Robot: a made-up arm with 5 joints.
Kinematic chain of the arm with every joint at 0, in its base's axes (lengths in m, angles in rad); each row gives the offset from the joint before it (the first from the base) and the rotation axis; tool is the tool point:
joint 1: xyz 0 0 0.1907 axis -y
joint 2: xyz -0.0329 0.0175 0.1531 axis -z
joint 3: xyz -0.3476 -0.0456 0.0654 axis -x
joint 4: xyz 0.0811 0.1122 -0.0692 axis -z
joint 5: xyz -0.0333 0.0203 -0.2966 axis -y
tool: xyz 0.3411 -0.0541 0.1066
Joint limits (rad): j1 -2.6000..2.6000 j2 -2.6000..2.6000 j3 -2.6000..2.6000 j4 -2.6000..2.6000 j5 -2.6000..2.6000
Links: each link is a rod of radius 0.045 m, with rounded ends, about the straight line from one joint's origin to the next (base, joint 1, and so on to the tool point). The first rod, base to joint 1, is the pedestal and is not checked.
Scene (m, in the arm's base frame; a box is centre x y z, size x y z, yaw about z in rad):
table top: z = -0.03
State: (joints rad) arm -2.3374 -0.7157 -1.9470 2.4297 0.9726
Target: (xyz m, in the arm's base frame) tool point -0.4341 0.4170 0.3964
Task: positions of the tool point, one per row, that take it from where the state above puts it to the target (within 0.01 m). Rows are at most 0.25 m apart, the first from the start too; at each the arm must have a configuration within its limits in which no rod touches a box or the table.
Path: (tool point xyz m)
1: 0.4121 -0.2070 0.3692
2: 0.3321 -0.1364 0.5663
3: 0.1753 -0.0424 0.7066
4: -0.0244 0.0687 0.7591
5: -0.2212 0.1884 0.7128
6: -0.3691 0.3076 0.5807
7: -0.4341 0.4170 0.3964

